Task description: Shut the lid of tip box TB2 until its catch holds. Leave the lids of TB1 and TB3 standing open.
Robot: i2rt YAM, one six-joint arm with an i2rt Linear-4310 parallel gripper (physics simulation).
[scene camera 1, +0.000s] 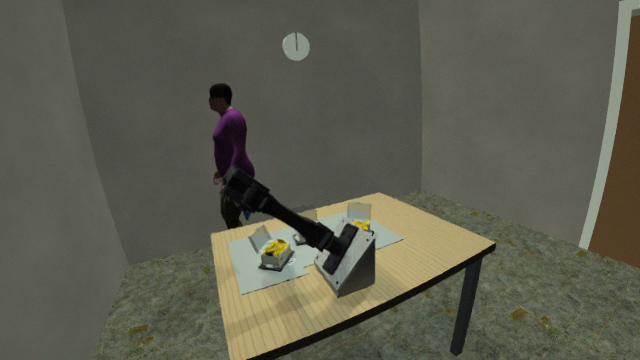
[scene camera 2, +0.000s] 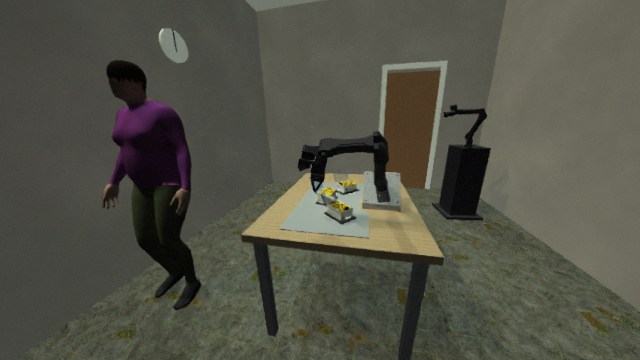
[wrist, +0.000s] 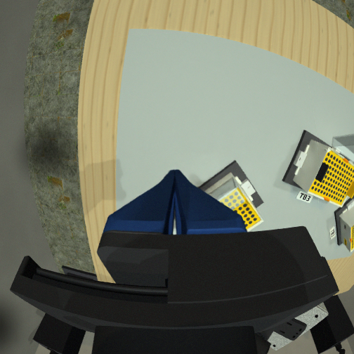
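Where they show: gripper, fingertip midpoint: [scene camera 1: 246, 219] [scene camera 2: 314, 191]; arm's base, link origin: [scene camera 1: 341, 248] [scene camera 2: 381, 187].
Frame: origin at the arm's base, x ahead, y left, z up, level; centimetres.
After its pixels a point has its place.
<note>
My gripper [scene camera 1: 247, 215] @[x 37.9, y 24.9, z 5.6 cm] [scene camera 2: 316, 189] @[x 37.9, y 24.9, z 5.6 cm] [wrist: 174, 177] is shut and empty, above the mat. In the wrist view, an open-topped white tip box with yellow tips [scene camera 1: 361, 225] [scene camera 2: 347, 186] @[x 20.6, y -18.8, z -6.6 cm] [wrist: 251, 218] lies right of the fingers, partly hidden by them. Its tag does not show, so I cannot confirm it is TB2. Its clear lid [scene camera 1: 359, 210] @[x 26.0, y -29.2, z -1.1 cm] [scene camera 2: 341, 177] @[x 25.3, y -29.0, z -2.8 cm] stands up in both scene views. TB3 [scene camera 1: 299, 239] [scene camera 2: 327, 193] [wrist: 332, 179] is open, its tag readable in the wrist view. Another open box [scene camera 1: 275, 252] [scene camera 2: 340, 211] @[x 24.6, y 25.2, z -5.1 cm] [wrist: 348, 230] has a raised lid [scene camera 1: 260, 238] @[x 31.0, y 21.9, z -1.9 cm]; its tag is unreadable.
The boxes stand on a grey mat [scene camera 1: 240, 272] @[x 25.3, y 34.5, z -11.7 cm] [scene camera 2: 300, 224] @[x 45.5, y 28.7, z -11.7 cm] [wrist: 165, 90] on a wooden table [scene camera 1: 425, 240] @[x -3.5, y -45.6, z -12.0 cm] [scene camera 2: 265, 226] @[x 63.6, y 31.9, z -12.0 cm] [wrist: 102, 90]. The arm's metal base [scene camera 1: 357, 270] @[x -11.3, y 1.0, z -3.0 cm] [scene camera 2: 371, 200] @[x 6.3, y 5.7, z -6.8 cm] stands beside the mat. A person in purple [scene camera 1: 232, 135] [scene camera 2: 152, 135] is beyond the table.
</note>
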